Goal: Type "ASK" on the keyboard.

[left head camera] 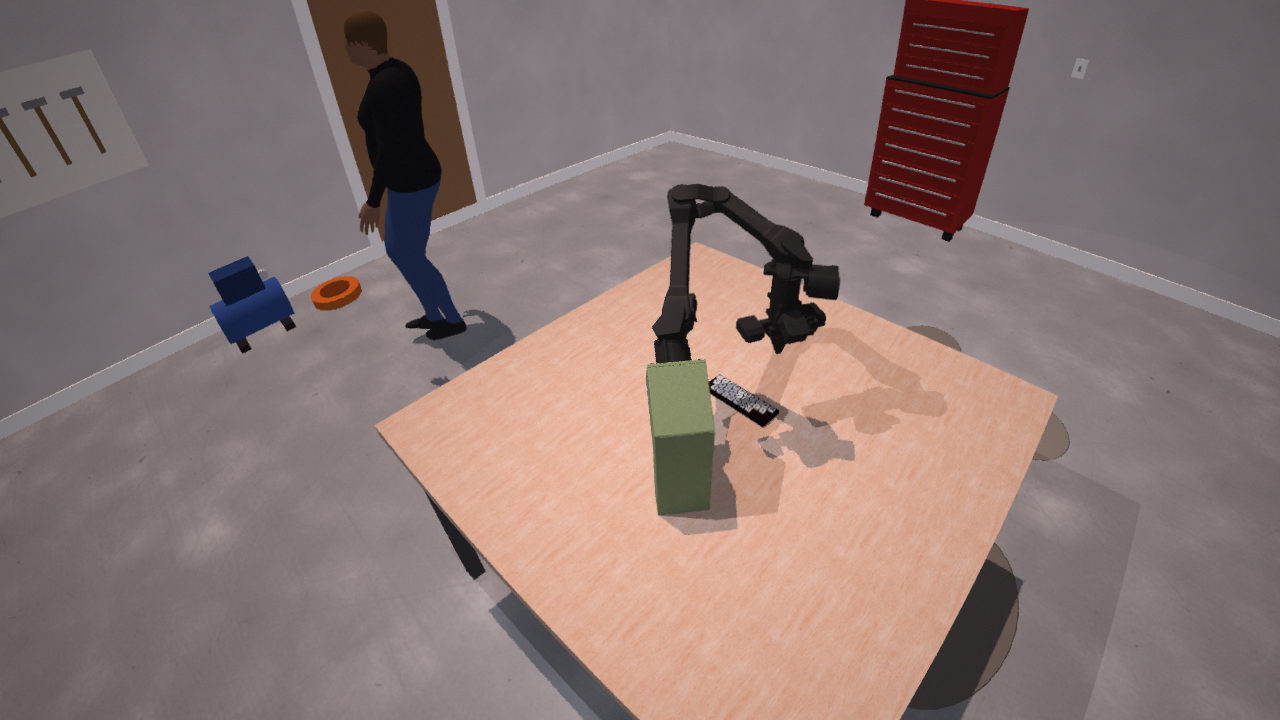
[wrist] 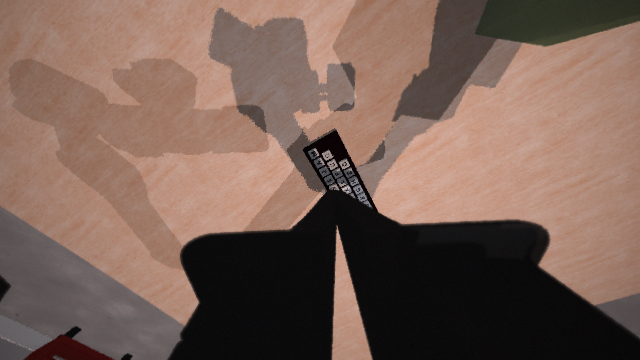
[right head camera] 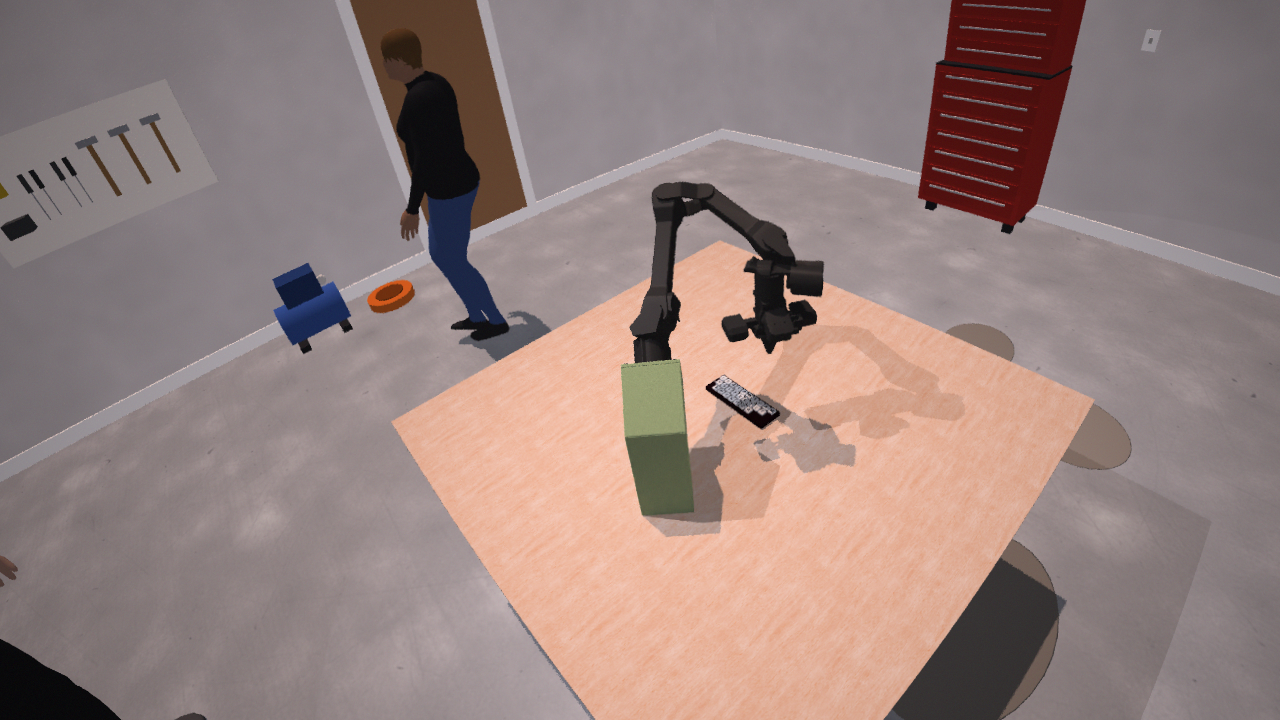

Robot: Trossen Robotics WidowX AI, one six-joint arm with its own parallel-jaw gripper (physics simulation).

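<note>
A small black keyboard with light keys lies flat on the table, at a slant. In the wrist view one end of it shows with a few rows of lettered keys; the rest is hidden behind the fingers. My gripper is shut and empty. It points down and hangs well above the table, apart from the keyboard. In the wrist view the fingertips overlap the keyboard's keys.
A tall green box stands on the wooden table close beside the keyboard and in front of the arm's base. Shadows of the arm fall across the table. A person stands beyond the table.
</note>
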